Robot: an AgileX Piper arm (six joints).
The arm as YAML. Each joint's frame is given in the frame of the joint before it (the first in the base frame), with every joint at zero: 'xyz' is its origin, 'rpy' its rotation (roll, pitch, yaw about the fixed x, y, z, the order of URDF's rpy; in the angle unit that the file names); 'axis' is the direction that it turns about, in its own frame. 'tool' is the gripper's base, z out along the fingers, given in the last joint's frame.
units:
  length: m
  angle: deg
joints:
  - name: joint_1
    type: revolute
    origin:
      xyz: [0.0, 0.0, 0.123]
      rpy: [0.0, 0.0, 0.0]
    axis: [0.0, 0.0, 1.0]
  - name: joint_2
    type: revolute
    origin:
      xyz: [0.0, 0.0, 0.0]
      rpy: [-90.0, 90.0, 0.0]
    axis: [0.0, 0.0, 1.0]
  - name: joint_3
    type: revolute
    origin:
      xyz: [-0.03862, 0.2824, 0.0]
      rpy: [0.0, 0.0, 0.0]
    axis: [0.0, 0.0, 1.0]
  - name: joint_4
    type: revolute
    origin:
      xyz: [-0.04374, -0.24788, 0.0]
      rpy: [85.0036, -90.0, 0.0]
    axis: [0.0, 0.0, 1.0]
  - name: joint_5
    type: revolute
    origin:
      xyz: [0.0, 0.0, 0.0]
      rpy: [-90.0, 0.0, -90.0]
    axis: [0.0, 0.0, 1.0]
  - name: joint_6
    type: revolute
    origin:
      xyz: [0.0, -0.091, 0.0]
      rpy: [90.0, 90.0, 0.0]
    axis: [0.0, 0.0, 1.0]
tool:
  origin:
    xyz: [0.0, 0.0, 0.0]
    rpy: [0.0, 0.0, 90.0]
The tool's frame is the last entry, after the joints.
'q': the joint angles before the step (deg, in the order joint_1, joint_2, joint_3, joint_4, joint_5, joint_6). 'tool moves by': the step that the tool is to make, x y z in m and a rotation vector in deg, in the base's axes. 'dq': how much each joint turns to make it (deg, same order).
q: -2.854 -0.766 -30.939 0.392 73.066 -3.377
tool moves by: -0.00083 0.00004 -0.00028 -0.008 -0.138 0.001
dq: 0.001 -0.273 0.001 -0.001 0.134 0.000
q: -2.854 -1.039 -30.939 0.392 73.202 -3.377
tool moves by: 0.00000 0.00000 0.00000 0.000 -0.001 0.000
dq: 0.000 0.000 0.000 0.000 -0.001 0.000
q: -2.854 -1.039 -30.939 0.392 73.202 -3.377
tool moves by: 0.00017 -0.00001 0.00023 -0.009 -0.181 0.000
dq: 0.001 0.000 0.001 0.000 -0.181 -0.001
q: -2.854 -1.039 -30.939 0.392 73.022 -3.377
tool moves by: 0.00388 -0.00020 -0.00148 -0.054 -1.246 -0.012
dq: -0.001 0.000 0.940 0.000 -2.187 -0.001
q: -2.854 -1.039 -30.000 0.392 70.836 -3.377
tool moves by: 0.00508 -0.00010 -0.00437 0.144 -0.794 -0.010
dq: -0.001 -0.043 1.591 0.109 -2.335 0.101
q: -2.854 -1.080 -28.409 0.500 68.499 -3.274
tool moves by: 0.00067 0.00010 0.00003 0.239 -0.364 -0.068
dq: 0.003 -0.002 0.128 0.093 -0.480 0.214
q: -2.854 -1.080 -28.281 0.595 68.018 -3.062
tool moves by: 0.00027 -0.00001 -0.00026 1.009 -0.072 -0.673
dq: -0.002 -0.002 0.089 0.003 -0.120 1.212
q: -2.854 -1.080 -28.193 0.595 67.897 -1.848
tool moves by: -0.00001 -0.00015 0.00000 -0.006 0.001 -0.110
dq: 0.000 -0.001 -0.001 -0.102 0.001 0.094
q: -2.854 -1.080 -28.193 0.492 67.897 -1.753
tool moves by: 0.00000 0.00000 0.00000 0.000 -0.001 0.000
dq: 0.000 0.000 0.000 0.000 -0.001 0.000
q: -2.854 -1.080 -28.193 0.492 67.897 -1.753
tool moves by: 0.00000 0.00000 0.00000 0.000 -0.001 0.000
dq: 0.000 0.000 0.000 0.000 -0.001 0.000
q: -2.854 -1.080 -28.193 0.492 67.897 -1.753
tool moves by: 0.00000 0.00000 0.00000 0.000 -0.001 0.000
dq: 0.000 0.000 0.000 0.000 -0.001 0.000
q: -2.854 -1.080 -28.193 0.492 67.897 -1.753
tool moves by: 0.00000 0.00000 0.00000 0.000 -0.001 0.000
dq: 0.000 0.000 0.000 0.000 -0.001 0.000
